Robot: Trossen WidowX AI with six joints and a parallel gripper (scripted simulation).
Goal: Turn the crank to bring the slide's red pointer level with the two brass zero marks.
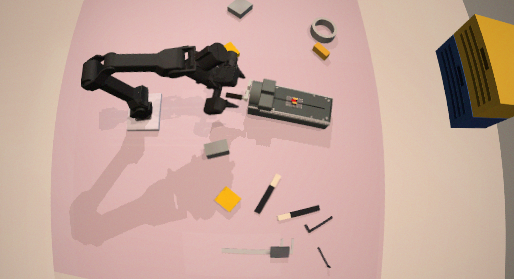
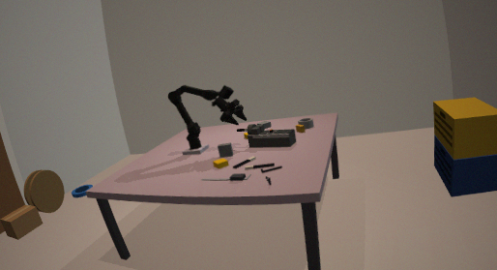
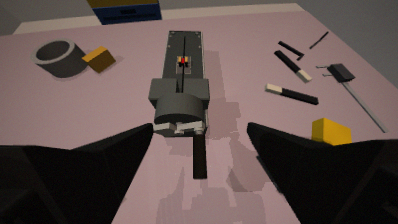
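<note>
My gripper tip is now 5 cm above the dark crank handle, 2 cm past it and 1 cm to the right of it. Round my gripper tip: orange block: 30 cm ahead, 19 cm to the left, 13 cm below; then red pointer: 16 cm ahead, 7 cm below, 2 cm to the right.
</note>
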